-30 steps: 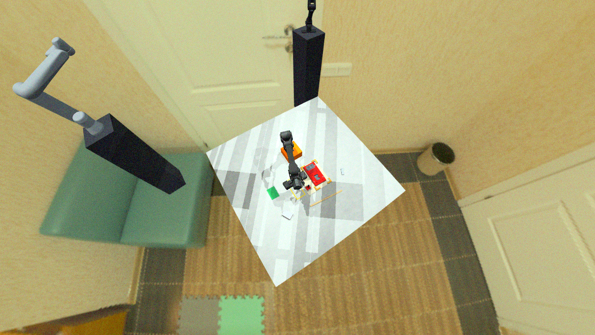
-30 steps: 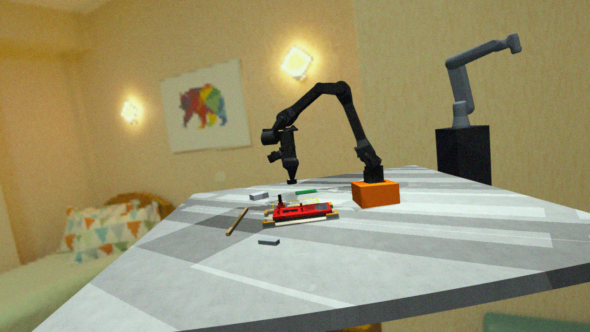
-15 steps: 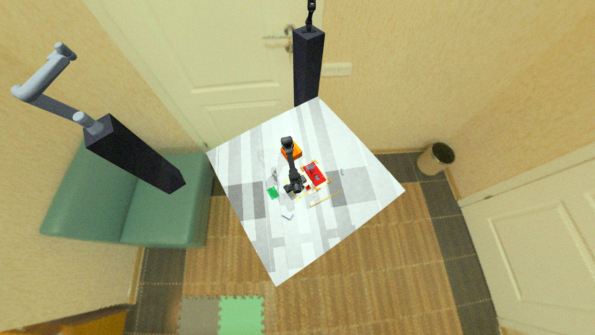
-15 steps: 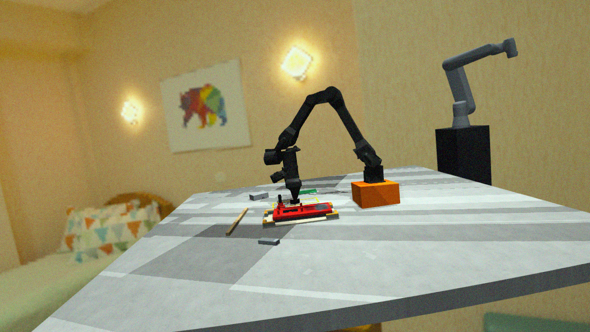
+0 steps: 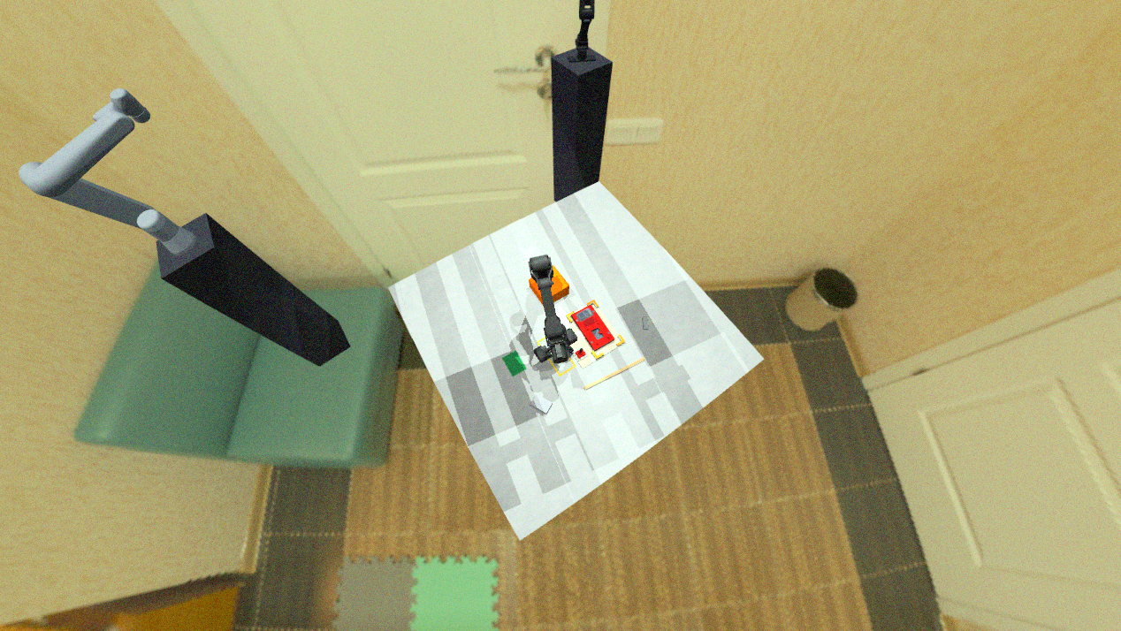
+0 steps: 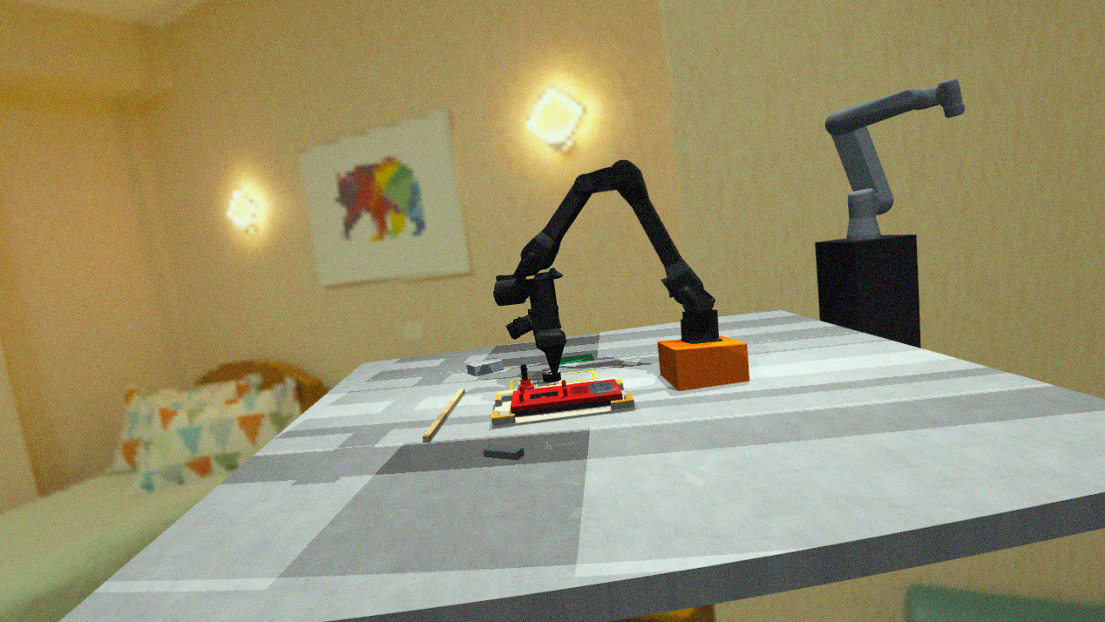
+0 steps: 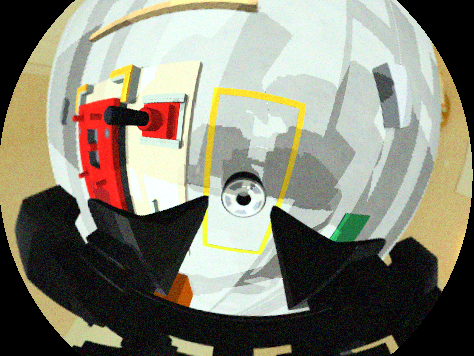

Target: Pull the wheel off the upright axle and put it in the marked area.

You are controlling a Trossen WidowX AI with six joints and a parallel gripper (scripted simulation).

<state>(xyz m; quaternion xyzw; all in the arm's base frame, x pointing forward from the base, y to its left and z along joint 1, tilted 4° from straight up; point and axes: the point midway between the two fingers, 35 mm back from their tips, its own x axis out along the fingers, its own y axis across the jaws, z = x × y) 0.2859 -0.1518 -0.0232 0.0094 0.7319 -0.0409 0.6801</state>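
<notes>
The grey wheel is 10 mm ahead of my gripper tip and 10 mm below it. Also, from my gripper tip: wooden stick: 230 mm ahead, 150 mm to the left, 10 mm below; then green flat block: 70 mm behind, 180 mm to the right, 20 mm below; then black upright axle: 70 mm ahead, 80 mm to the left, 20 mm above.
</notes>
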